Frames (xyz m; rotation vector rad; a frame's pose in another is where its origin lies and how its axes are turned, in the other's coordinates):
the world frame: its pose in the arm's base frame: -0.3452 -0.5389 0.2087 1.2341 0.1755 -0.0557
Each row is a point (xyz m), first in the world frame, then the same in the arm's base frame.
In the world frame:
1: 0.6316 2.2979 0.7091
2: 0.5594 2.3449 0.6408
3: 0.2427 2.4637 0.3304
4: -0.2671 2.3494 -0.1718
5: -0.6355 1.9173 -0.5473
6: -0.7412 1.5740 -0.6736
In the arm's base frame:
1: 0.6657 -0.4133 2.4768
2: 0.5940 -0.3372 2.5107
3: 0.2662 -0.0221 2.5745
4: -0.3035 0.3864 2.3910
5: -0.7645 0.5778 1.9281
6: -0.9288 0.5777 1.5846

